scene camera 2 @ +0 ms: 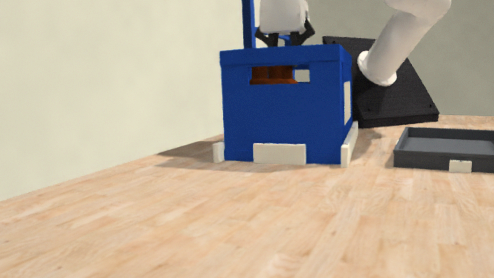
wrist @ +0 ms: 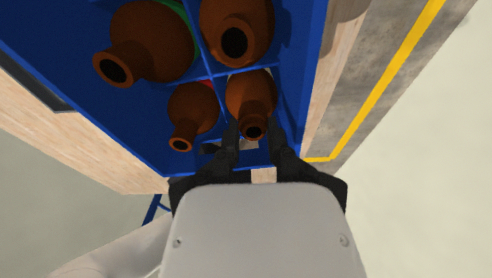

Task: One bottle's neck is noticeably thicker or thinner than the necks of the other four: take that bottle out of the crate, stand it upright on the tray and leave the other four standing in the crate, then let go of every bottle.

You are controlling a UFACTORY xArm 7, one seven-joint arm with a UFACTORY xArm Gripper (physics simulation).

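Places are measured from the arm's base along level axes (x ahead, y left, z up), in centimetres.
Where they show: gripper, fingertip midpoint: (scene camera 2: 284, 66) (wrist: 252, 126); arm's base, link origin: (scene camera 2: 376, 69).
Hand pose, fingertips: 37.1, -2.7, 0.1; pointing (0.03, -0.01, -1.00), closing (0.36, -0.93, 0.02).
Note:
Things, the pixels of their top centre, and the offset from my fingertips, as dx, dy, dz. "pt": a spot on its surface instead.
- blue crate, top centre: (wrist: 162, 60) (scene camera 2: 296, 52) +5.4, +7.8, +2.2
- near-left bottle, top centre: (wrist: 180, 145) -4.4, +7.5, +1.0
- near-right bottle, top centre: (wrist: 253, 132) (scene camera 2: 284, 61) +0.1, -0.1, +1.0
- far-left bottle, top centre: (wrist: 113, 71) +3.0, +11.9, +1.0
- far-right bottle, top centre: (wrist: 234, 43) (scene camera 2: 274, 60) +7.2, +3.8, +1.0
- dark grey tray, surface spot: (scene camera 2: 420, 161) pt +9.1, +33.1, -14.2
The blue crate (scene camera 2: 280, 115) (wrist: 308, 65) holds brown bottles, four of which show in the wrist view. The near-left bottle (wrist: 193, 106) has a slim neck and a red patch beside it. The near-right bottle (wrist: 250, 95) has a thicker, collared neck. The far-left bottle (wrist: 155, 45) and the far-right bottle (wrist: 214, 22) show wide mouths. My gripper (scene camera 2: 284, 42) (wrist: 252, 126) is partly open and empty, with its fingers on either side of the near-right bottle's mouth in the wrist view; the gap in height is unclear. The dark grey tray (scene camera 2: 420, 161) stands right of the crate.
Pale blocks (scene camera 2: 279, 153) (scene camera 2: 346, 154) stand against the crate's base. A black slanted board (scene camera 2: 410, 100) and the arm's white base (scene camera 2: 382, 72) are behind, between crate and tray. A blue post (scene camera 2: 248, 25) rises behind the crate. A yellow line (wrist: 385, 80) marks the floor.

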